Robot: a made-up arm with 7 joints.
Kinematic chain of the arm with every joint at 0, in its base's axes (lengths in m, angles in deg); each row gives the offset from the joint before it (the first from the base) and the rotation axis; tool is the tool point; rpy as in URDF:
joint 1: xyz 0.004 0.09 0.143 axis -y
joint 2: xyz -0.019 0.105 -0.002 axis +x
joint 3: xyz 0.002 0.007 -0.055 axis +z
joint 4: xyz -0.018 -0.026 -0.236 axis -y
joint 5: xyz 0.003 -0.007 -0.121 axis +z
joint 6: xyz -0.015 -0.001 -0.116 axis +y
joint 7: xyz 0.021 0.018 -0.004 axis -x
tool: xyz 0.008 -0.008 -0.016 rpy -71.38 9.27 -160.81
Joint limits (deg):
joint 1: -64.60..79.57
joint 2: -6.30..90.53
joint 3: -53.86..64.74
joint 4: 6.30..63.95
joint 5: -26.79..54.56
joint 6: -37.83..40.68
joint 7: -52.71..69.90
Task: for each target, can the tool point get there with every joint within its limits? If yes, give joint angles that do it. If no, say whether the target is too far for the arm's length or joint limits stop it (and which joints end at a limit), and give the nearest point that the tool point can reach.
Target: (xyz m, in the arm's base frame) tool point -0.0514 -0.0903 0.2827
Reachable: no: joint limits stop it (at a limit: joint 1, joint 2, joint 3, joint 4, joint 5, joint 6) | nearest point -0.2860 -0.0214 -0.0729 | short by 0.432 m
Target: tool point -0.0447 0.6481 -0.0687
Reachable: yes | joints -28.73 76.24 -42.37 29.42 -10.69 -28.08 -17.55
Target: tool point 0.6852 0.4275 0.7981
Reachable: no: too far | nearest point 0.4130 0.3536 0.2834 | short by 0.587 m
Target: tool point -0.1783 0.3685 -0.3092
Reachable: yes | joints -33.93 17.60 18.71 26.95 -11.17 -11.94 -12.98
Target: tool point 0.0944 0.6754 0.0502
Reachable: yes | joints -35.12 71.75 44.17 50.21 11.32 26.56 -38.10
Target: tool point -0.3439 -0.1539 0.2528
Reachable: no: joint limits stop it (at a limit: joint 1, joint 2, joint 3, joint 4, joint 5, joint 6) | nearest point -0.2929 -0.0146 -0.0680 | short by 0.354 m
